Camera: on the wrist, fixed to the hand. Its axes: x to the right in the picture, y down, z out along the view.
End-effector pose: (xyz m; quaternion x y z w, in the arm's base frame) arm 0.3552 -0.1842 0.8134 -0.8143 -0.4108 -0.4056 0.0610
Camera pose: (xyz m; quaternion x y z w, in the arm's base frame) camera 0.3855 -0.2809 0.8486 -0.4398 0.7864 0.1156 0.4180
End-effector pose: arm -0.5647 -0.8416 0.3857 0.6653 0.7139 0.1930 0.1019
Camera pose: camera -0.4961 -0.8689 0.4636 -0.7358 0.6512 -0.0391 0.1815
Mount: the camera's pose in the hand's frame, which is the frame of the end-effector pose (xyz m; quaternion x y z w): -0.0248 0.0934 -0.0467 0.0421 -0.0528 0.9976 0.0137
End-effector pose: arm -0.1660 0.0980 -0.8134 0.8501 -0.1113 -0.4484 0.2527
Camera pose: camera -0.1385 0.0446 -0.7245 -0.1124 -0.8818 0.2058 0.4091
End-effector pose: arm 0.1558 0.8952 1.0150 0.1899 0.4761 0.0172 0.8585
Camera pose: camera 0.1179 0.9911 1.0449 0.5146 -0.2275 0.8266 0.0117
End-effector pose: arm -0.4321 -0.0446 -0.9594 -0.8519 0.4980 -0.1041 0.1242
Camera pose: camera -0.5350 -0.0721 -0.9459 0.4849 0.8458 0.1465 0.1677
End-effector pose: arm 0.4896 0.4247 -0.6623 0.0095 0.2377 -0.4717 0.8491
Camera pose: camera 0.5354 0.5075 -0.7129 0.2481 -0.0709 0.8301 0.4943
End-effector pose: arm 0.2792 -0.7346 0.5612 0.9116 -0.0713 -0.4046 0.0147
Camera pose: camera 0.2863 -0.8249 0.6187 -0.0794 -0.9282 -0.0360 0.3617
